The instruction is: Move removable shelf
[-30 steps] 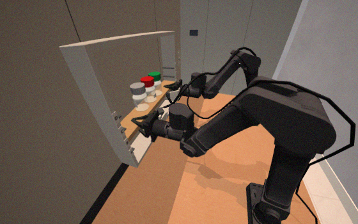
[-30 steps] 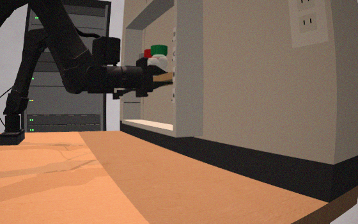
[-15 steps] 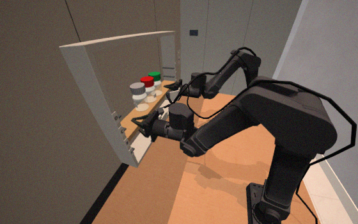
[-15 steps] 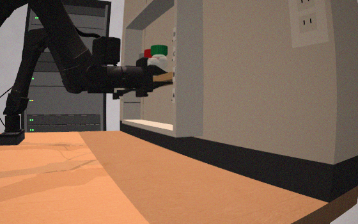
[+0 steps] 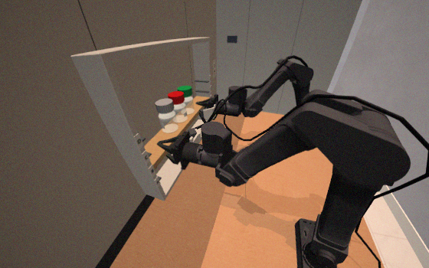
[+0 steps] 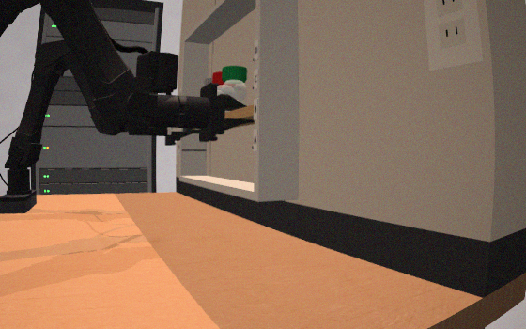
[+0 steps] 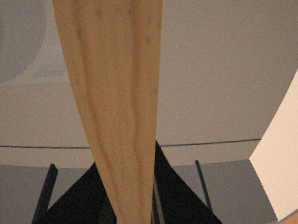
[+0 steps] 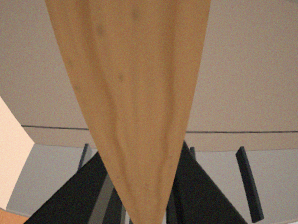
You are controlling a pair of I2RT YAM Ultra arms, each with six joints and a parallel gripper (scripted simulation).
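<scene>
My right gripper is now 9 cm to the right of the green-capped bottle and 6 cm below it. Also, from my right hand: wall rack: 1 cm behind, 15 cm to the left, 6 cm above; then wooden shelf: 1 cm behind, 15 cm to the left; then grey-capped bottle: 1 cm behind, 22 cm to the left, 6 cm above.
Now: left hand 7 cm to the left of the grey-capped bottle, 6 cm below it and 1 cm short of it. Round my left hand: green-capped bottle 20 cm to the right, 6 cm above, 2 cm ahead; then wall rack 15 cm to the right, 6 cm above, 2 cm ahead; then wooden shelf 15 cm to the right, 2 cm ahead.
</scene>
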